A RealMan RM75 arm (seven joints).
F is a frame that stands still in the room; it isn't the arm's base.
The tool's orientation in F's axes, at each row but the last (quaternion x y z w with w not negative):
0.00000 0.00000 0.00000 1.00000
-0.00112 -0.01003 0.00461 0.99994
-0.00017 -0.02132 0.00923 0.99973
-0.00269 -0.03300 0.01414 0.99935
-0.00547 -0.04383 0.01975 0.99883
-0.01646 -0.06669 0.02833 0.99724
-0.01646 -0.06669 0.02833 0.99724
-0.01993 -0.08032 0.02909 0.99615
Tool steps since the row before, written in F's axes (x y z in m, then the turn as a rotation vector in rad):
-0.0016 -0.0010 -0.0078 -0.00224 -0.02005 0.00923
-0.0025 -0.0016 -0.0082 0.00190 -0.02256 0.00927
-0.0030 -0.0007 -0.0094 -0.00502 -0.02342 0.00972
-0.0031 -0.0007 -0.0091 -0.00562 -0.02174 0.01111
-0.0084 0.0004 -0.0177 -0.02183 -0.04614 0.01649
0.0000 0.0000 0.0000 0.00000 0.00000 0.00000
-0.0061 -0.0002 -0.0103 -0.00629 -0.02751 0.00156
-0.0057 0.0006 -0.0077 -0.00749 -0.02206 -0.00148
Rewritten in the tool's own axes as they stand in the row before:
-0.0016 -0.0010 -0.0078 -0.00224 -0.02005 0.00923
-0.0027 -0.0016 -0.0082 0.00188 -0.02260 0.00918
-0.0034 -0.0006 -0.0093 -0.00503 -0.02333 0.00993
-0.0037 -0.0006 -0.0089 -0.00549 -0.02164 0.01136
-0.0099 0.0010 -0.0169 -0.02213 -0.04546 0.01792
0.0000 0.0000 0.0000 0.00000 0.00000 0.00000
-0.0074 0.0005 -0.0094 -0.00763 -0.02717 0.00159
-0.0068 0.0013 -0.0067 -0.00896 -0.02153 -0.00103

